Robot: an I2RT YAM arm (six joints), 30 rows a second.
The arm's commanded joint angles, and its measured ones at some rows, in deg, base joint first. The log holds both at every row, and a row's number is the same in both.
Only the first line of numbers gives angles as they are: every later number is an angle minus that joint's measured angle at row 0.
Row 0, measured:
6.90, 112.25, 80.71, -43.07, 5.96, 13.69
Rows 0 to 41, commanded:
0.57, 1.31, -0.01, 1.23, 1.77, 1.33
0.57, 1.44, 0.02, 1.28, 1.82, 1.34
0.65, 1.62, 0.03, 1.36, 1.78, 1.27
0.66, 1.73, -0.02, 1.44, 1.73, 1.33
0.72, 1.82, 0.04, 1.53, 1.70, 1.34
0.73, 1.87, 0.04, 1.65, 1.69, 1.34
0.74, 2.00, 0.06, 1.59, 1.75, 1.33
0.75, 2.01, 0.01, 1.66, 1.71, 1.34
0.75, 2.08, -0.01, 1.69, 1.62, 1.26
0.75, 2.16, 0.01, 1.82, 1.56, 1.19
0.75, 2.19, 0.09, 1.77, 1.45, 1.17
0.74, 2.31, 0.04, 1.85, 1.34, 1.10
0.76, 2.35, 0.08, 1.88, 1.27, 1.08
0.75, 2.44, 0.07, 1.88, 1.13, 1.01
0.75, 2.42, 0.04, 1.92, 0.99, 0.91
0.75, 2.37, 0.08, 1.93, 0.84, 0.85
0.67, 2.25, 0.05, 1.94, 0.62, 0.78
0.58, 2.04, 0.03, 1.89, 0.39, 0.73
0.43, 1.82, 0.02, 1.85, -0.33, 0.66
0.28, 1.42, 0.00, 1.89, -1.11, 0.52
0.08, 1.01, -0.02, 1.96, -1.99, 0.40
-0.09, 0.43, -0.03, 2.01, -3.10, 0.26
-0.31, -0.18, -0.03, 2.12, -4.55, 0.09
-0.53, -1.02, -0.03, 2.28, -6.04, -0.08
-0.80, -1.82, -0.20, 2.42, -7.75, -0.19
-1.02, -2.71, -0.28, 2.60, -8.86, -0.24
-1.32, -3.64, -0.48, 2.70, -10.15, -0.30
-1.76, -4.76, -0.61, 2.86, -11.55, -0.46
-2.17, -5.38, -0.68, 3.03, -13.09, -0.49
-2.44, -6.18, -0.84, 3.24, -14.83, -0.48
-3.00, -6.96, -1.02, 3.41, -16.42, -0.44
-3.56, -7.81, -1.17, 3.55, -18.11, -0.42
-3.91, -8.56, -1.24, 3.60, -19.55, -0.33
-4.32, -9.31, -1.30, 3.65, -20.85, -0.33
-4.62, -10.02, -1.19, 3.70, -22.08, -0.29
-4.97, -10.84, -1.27, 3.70, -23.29, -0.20
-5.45, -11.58, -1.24, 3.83, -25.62, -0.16
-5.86, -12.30, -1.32, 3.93, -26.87, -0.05
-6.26, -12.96, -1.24, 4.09, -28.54, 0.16
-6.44, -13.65, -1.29, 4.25, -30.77, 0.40
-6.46, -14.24, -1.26, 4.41, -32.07, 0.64
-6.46, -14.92, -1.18, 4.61, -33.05, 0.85
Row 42, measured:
-5.93, -11.02, -1.18, 2.84, -24.68, 0.05
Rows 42 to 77, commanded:
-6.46, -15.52, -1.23, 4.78, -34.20, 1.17
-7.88, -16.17, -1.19, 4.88, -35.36, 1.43
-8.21, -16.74, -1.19, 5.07, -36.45, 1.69
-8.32, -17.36, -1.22, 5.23, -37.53, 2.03
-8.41, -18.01, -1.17, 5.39, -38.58, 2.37
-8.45, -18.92, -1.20, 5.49, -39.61, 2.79
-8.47, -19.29, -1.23, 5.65, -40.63, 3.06
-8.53, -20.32, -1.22, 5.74, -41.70, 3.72
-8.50, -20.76, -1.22, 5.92, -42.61, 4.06
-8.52, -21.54, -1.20, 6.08, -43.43, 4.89
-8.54, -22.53, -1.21, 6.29, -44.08, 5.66
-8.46, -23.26, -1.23, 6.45, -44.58, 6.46
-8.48, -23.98, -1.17, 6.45, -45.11, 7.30
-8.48, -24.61, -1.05, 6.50, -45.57, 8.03
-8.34, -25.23, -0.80, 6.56, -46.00, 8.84
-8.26, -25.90, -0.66, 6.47, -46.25, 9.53
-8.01, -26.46, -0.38, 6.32, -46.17, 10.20
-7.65, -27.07, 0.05, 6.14, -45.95, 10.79
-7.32, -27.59, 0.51, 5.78, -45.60, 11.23
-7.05, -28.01, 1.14, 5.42, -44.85, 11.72
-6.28, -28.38, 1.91, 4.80, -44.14, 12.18
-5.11, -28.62, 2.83, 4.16, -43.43, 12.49
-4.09, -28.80, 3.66, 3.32, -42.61, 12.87
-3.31, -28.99, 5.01, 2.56, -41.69, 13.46
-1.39, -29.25, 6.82, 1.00, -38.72, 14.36
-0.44, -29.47, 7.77, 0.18, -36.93, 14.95
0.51, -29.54, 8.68, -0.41, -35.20, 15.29
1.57, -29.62, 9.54, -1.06, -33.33, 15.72
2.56, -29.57, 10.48, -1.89, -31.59, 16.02
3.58, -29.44, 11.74, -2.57, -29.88, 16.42
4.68, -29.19, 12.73, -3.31, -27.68, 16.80
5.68, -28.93, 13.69, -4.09, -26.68, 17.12
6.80, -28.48, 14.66, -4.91, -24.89, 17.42
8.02, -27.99, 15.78, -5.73, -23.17, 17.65
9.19, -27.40, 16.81, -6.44, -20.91, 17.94
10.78, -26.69, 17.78, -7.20, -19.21, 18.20
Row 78, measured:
7.01, -26.84, 13.15, -3.32, -28.51, 15.57
